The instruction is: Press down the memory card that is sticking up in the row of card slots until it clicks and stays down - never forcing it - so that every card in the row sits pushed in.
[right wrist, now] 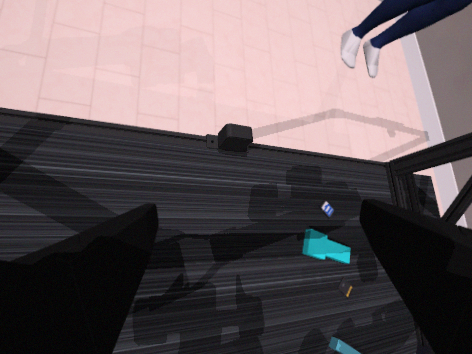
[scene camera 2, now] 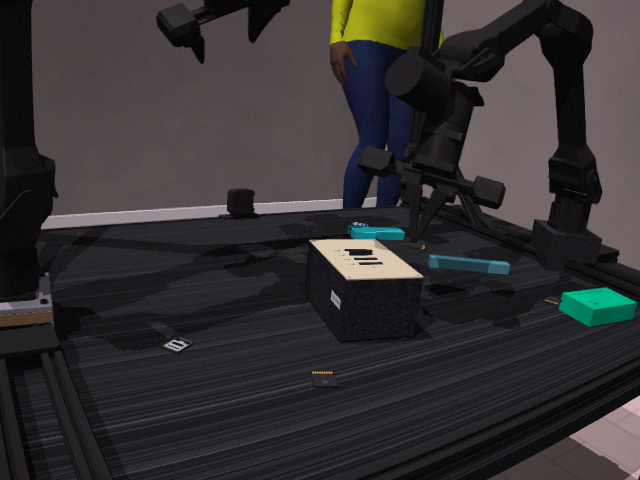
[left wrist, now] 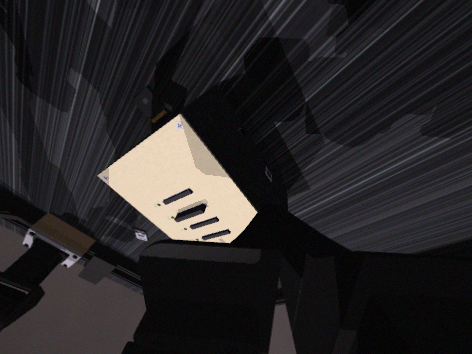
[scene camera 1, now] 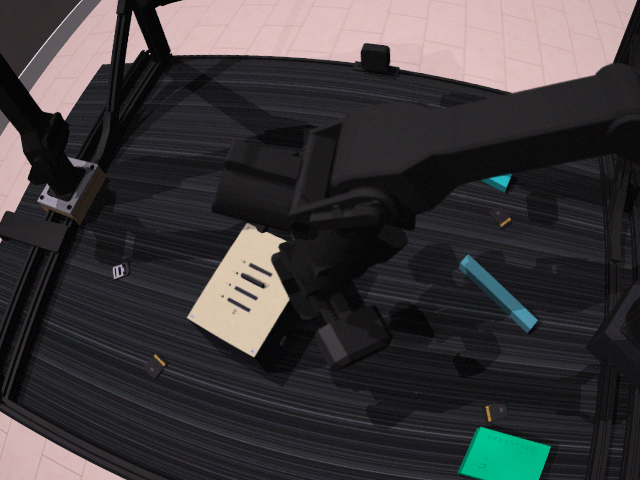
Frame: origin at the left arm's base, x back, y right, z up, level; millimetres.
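Seen in the pictures: left gripper, fingertip midpoint: (scene camera 2: pixel 413 242) (left wrist: pixel 270 211) (scene camera 1: pixel 298 306); right gripper, fingertip midpoint: (right wrist: pixel 259 212) (scene camera 2: pixel 226 51); left arm's base at its link origin: (scene camera 2: pixel 567 228); right arm's base at its link origin: (scene camera 2: pixel 6 290) (left wrist: pixel 50 250) (scene camera 1: pixel 66 182).
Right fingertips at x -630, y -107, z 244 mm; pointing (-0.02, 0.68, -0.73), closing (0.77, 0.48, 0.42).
Observation:
Pixels of each thing's top centre, then the offset from my right fingertips to it. "*": a spot on its surface instead.
- black box with a cream top plate, top centre: (left wrist: pixel 197 216) (scene camera 1: pixel 249 287) (scene camera 2: pixel 363 256) dz -233, dx +218, dy -208 mm
- second card at its top centre: (left wrist: pixel 188 216) (scene camera 1: pixel 251 279) (scene camera 2: pixel 361 249) dz -227, dx +215, dy -200 mm
- long teal bar at its top centre: (scene camera 1: pixel 500 291) (scene camera 2: pixel 470 259) dz -296, dx +424, dy +20 mm
- teal L-block at its top centre: (scene camera 1: pixel 481 165) (scene camera 2: pixel 377 229) (right wrist: pixel 330 248) dz -298, dx +278, dy +159 mm
- green plate at its top centre: (scene camera 1: pixel 508 460) (scene camera 2: pixel 601 296) dz -283, dx +589, dy -139 mm
- black camera block at a spot on its surface: (scene camera 1: pixel 375 58) (scene camera 2: pixel 244 198) * dz -273, dx +22, dy +201 mm
A black box with a cream top plate (scene camera 1: pixel 218 310) (scene camera 2: pixel 387 270) (left wrist: pixel 154 165) stands mid-table and carries a row of four card slots. The second card (scene camera 1: pixel 252 280) (scene camera 2: pixel 358 251) (left wrist: pixel 190 212) sticks up above the plate; the other three sit flush. My left gripper (scene camera 1: pixel 318 300) (scene camera 2: pixel 417 232) (left wrist: pixel 270 211) is shut and empty. It hangs above the table beside the box, apart from the raised card. My right gripper (scene camera 2: pixel 228 35) (right wrist: pixel 259 212) is open and empty, high up and far from the box.
A long teal bar (scene camera 1: pixel 498 292) (scene camera 2: pixel 468 264), a teal L-block (scene camera 1: pixel 499 182) (scene camera 2: pixel 375 232) (right wrist: pixel 326 250) and a green plate (scene camera 1: pixel 504 454) lie around. Loose cards (scene camera 1: pixel 155 364) (scene camera 2: pixel 323 378) are scattered. A black camera block (scene camera 1: pixel 375 58) (scene camera 2: pixel 240 202) sits at the far edge. A person (scene camera 2: pixel 375 71) stands behind.

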